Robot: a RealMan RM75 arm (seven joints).
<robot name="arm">
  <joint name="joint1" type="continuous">
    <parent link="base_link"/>
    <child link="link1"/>
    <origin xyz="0 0 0.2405"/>
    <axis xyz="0 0 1"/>
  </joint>
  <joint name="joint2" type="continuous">
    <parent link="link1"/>
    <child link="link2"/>
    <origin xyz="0 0 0"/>
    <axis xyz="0 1 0"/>
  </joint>
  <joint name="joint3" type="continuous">
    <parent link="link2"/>
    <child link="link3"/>
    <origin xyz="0 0 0.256"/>
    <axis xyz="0 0 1"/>
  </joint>
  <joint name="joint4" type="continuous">
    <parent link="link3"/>
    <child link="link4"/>
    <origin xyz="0 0 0"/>
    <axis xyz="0 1 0"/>
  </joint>
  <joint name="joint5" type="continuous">
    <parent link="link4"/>
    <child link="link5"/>
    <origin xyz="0 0 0.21"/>
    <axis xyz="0 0 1"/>
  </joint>
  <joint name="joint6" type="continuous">
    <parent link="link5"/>
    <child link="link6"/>
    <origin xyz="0 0 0"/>
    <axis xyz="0 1 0"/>
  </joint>
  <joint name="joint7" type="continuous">
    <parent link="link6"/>
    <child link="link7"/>
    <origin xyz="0 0 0.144"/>
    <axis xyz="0 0 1"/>
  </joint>
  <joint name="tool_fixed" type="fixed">
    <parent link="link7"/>
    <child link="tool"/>
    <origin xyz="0 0 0"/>
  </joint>
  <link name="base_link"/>
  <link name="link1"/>
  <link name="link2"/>
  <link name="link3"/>
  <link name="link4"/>
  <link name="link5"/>
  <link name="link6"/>
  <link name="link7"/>
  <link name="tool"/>
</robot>
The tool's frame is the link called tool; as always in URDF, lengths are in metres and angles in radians. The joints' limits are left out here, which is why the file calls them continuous.
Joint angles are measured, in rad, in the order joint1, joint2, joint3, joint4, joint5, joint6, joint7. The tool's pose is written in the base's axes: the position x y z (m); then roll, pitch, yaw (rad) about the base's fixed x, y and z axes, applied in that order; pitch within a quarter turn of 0, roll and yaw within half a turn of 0. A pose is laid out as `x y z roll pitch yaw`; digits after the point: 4 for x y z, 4 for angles.
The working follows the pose.
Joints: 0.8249, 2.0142, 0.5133, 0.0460, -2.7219, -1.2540, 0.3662
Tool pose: 0.1979 0.3846 -0.0588 -2.4128 0.5448 0.3024
Where each joint sits with the arm in this pose, in the base's axes (m; each line is computed from the numbers above, not from the rounded line before):
joint1: 0.0000 0.0000 0.2405
joint2: 0.0000 0.0000 0.2405
joint3: 0.1569 0.1698 0.1307
joint4: 0.1569 0.1698 0.1307
joint5: 0.2796 0.3096 0.0331
joint6: 0.2796 0.3096 0.0331
joint7: 0.1979 0.3846 -0.0588
the tool: 0.1979 0.3846 -0.0588

